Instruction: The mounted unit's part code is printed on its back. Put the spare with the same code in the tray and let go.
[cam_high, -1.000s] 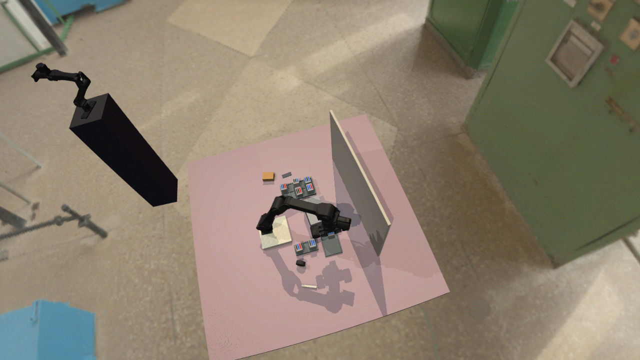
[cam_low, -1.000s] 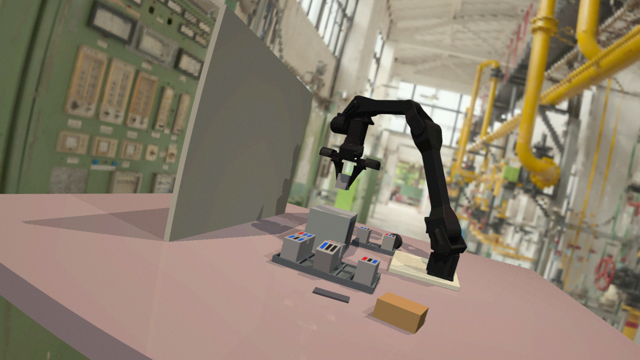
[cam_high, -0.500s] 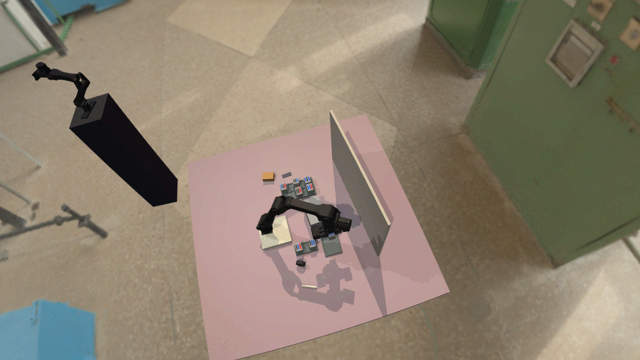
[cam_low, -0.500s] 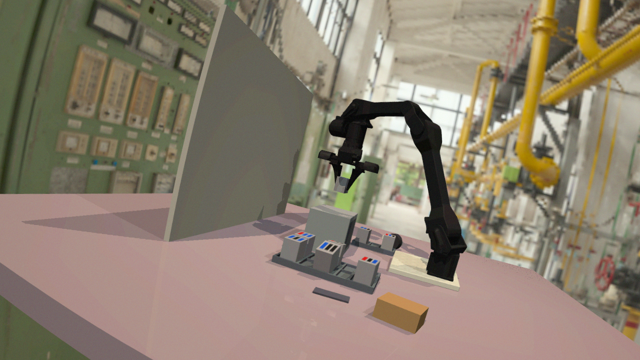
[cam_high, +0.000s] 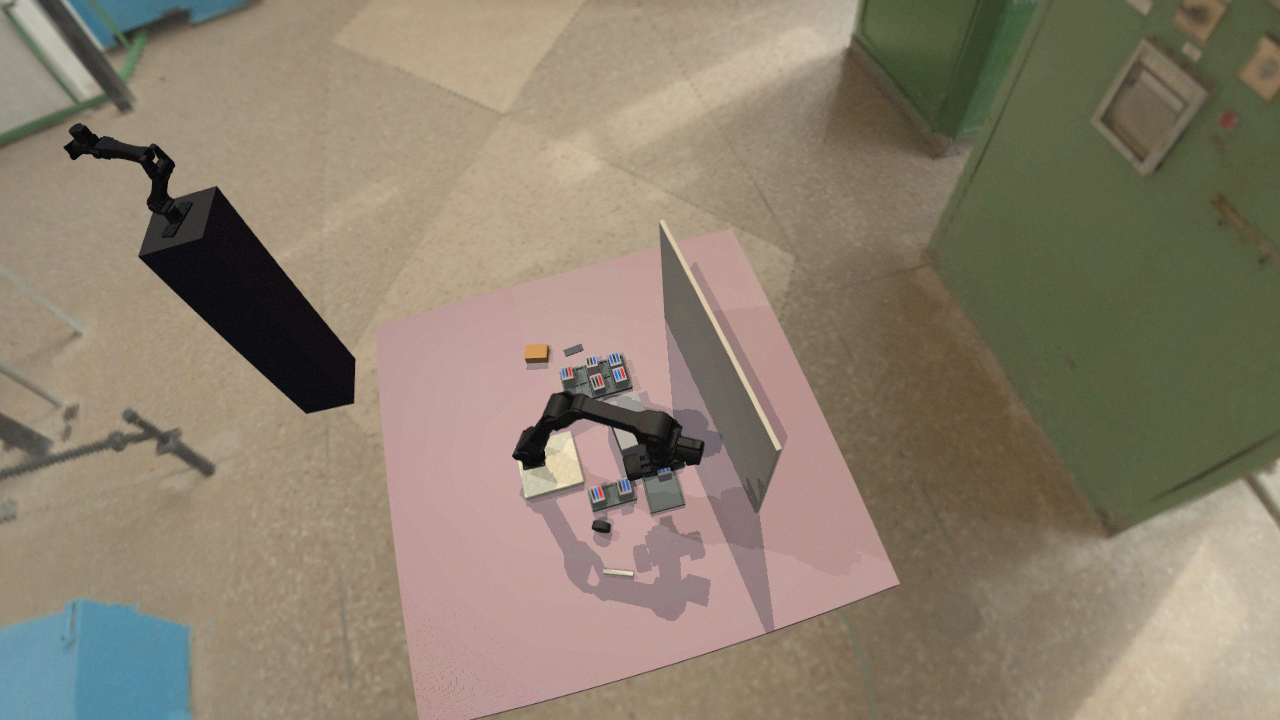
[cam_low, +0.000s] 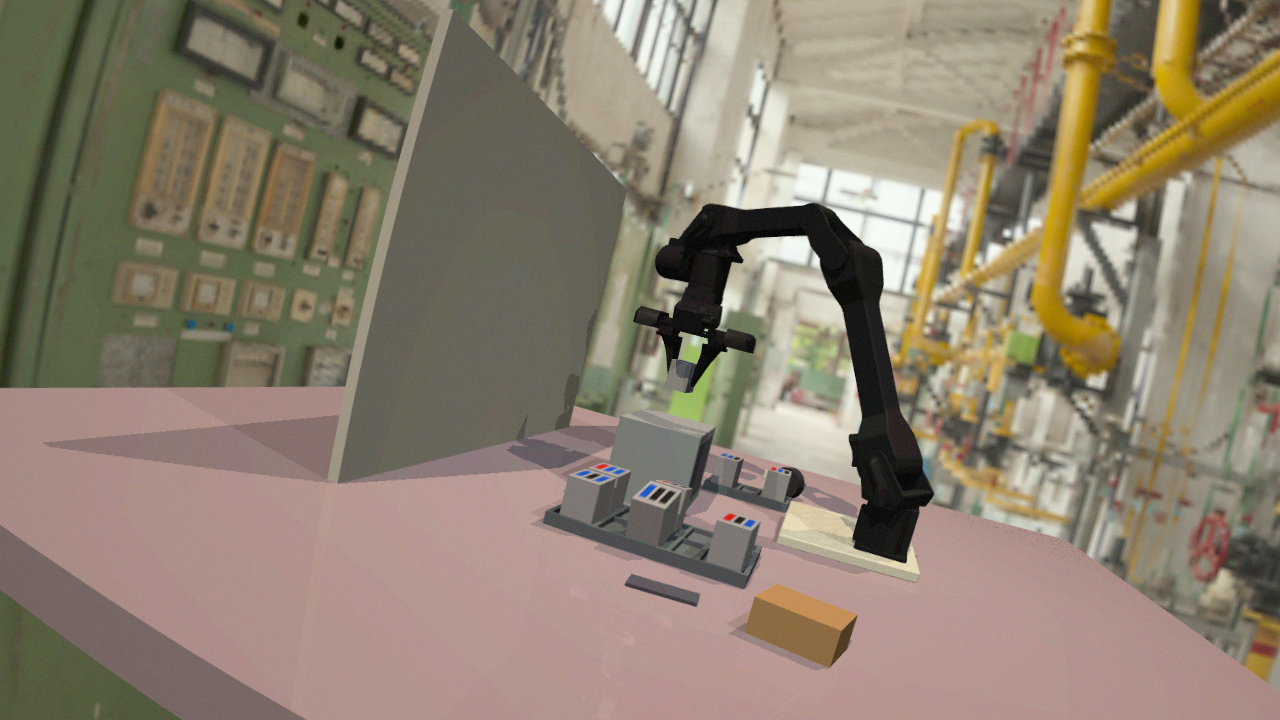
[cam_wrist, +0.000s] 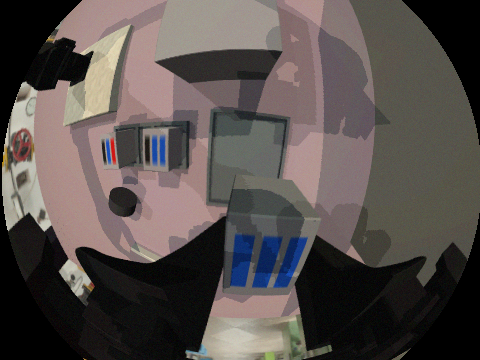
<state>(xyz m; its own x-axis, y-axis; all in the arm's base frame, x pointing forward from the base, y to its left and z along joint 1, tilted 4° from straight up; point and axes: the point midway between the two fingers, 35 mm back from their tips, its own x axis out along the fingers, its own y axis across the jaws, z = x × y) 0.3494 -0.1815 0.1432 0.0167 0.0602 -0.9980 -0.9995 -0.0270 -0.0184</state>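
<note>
My gripper tip is now 140 mm above the dark square tray, 10 mm to the right of it and 10 mm past it. The rest, counted from my gripper tip: mounted unit: 200 mm to the left, 90 mm below, 60 mm behind; grey wall panel: 220 mm to the left, 180 mm ahead, 90 mm above; rack: 150 mm behind, 130 mm below, 20 mm to the left.
</note>
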